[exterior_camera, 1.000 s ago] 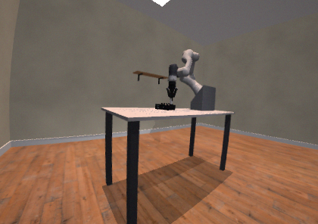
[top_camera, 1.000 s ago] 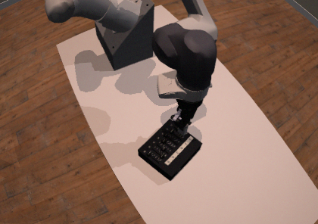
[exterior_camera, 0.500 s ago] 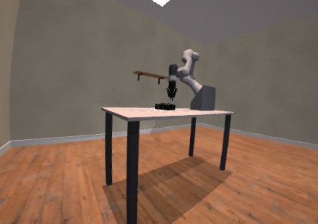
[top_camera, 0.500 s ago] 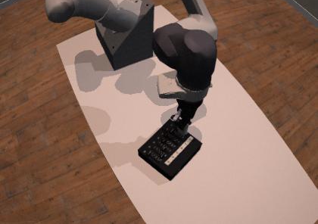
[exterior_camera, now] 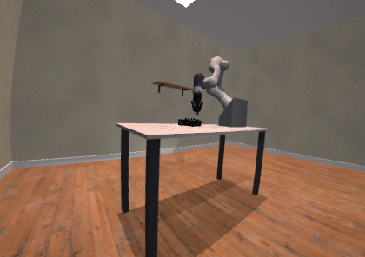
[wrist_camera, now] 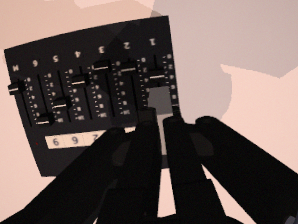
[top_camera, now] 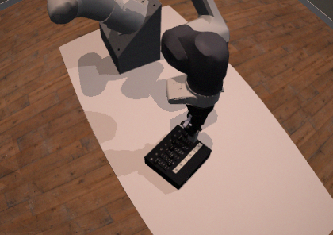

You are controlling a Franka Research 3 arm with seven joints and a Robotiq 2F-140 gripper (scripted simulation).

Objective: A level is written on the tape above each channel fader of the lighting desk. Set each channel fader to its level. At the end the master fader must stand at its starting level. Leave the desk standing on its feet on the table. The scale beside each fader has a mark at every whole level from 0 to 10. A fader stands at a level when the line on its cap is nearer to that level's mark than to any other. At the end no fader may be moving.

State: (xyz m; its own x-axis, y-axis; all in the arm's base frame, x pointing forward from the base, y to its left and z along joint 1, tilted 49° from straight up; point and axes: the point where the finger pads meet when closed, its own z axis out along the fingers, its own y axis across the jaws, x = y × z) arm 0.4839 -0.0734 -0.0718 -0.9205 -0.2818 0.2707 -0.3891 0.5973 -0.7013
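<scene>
My gripper is now 2 cm short of the master fader, 14 cm to the left of it and 3 cm above it.
</scene>
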